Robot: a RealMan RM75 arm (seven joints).
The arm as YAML. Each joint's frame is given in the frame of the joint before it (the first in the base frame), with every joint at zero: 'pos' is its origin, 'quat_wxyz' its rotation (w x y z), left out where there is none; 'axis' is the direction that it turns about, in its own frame. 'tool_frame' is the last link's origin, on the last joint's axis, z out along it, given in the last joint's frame.
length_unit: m
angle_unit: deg
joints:
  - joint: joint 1
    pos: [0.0, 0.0, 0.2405]
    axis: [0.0, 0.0, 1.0]
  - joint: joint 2
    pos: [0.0, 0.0, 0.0]
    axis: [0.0, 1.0, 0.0]
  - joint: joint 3
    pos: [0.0, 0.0, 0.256]
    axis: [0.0, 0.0, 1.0]
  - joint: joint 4
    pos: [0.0, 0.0, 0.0]
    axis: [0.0, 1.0, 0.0]
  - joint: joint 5
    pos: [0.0, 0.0, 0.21]
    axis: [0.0, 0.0, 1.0]
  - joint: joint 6
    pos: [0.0, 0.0, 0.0]
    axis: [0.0, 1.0, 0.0]
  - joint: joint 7
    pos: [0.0, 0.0, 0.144]
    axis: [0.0, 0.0, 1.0]
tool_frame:
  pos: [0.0, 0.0, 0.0]
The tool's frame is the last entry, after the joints.
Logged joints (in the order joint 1, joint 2, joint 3, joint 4, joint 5, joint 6, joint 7), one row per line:
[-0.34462, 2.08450, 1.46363, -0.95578, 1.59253, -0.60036, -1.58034]
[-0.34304, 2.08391, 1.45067, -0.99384, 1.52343, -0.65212, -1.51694]
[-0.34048, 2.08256, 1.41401, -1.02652, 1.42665, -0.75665, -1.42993]
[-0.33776, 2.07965, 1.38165, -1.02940, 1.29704, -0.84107, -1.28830]
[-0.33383, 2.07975, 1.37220, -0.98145, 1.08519, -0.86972, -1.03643]
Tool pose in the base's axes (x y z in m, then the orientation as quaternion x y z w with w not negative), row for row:
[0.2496, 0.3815, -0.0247, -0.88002, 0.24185, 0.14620, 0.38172]
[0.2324, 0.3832, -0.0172, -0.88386, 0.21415, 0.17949, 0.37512]
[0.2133, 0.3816, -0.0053, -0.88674, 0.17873, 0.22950, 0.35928]
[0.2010, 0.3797, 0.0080, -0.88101, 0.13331, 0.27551, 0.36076]
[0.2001, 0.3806, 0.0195, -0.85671, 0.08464, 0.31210, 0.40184]
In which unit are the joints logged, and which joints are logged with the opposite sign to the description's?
The joints are logged in radians. Opposite sign: joint 1, joint 3, joint 5, joint 7.
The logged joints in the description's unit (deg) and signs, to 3 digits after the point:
[19.745, 119.433, -83.860, -54.762, -91.245, -34.398, 90.547]
[19.655, 119.399, -83.117, -56.943, -87.286, -37.364, 86.914]
[19.508, 119.322, -81.017, -58.815, -81.741, -43.353, 81.929]
[19.352, 119.155, -79.163, -58.980, -74.315, -48.190, 73.814]
[19.127, 119.161, -78.621, -56.233, -62.177, -49.831, 59.383]

